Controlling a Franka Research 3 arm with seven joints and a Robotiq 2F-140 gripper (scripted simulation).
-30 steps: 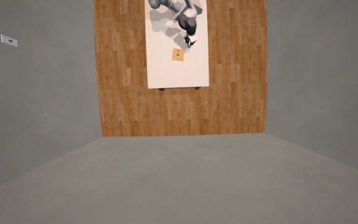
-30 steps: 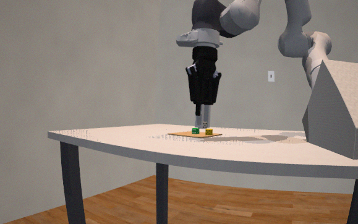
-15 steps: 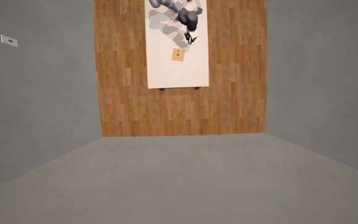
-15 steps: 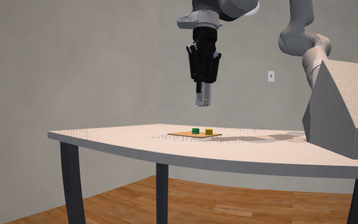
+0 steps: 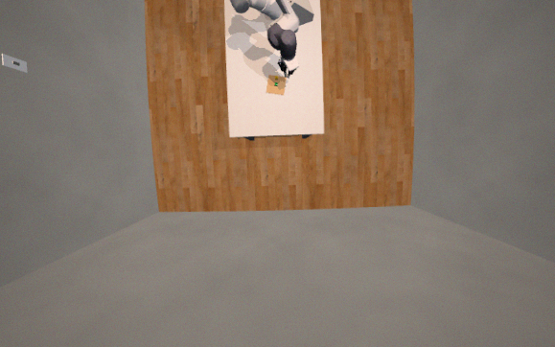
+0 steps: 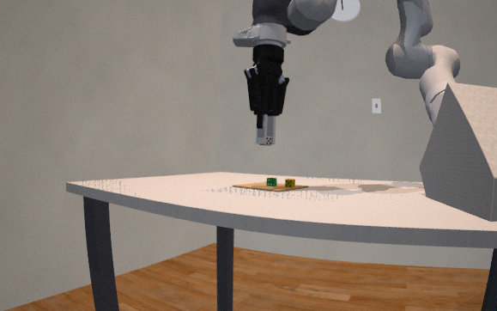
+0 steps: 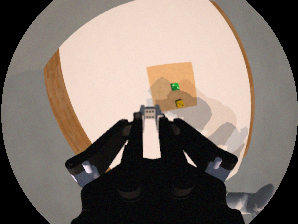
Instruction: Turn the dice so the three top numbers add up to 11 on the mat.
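The green die lies 1 cm ahead of my hand, 8 cm to the right of it and 13 cm below it. The rest, counted from my hand: yellow die 4 cm behind, 8 cm to the right, 13 cm below; then white die 3 cm below; then tan mat 1 cm ahead, 8 cm to the right, 14 cm below.
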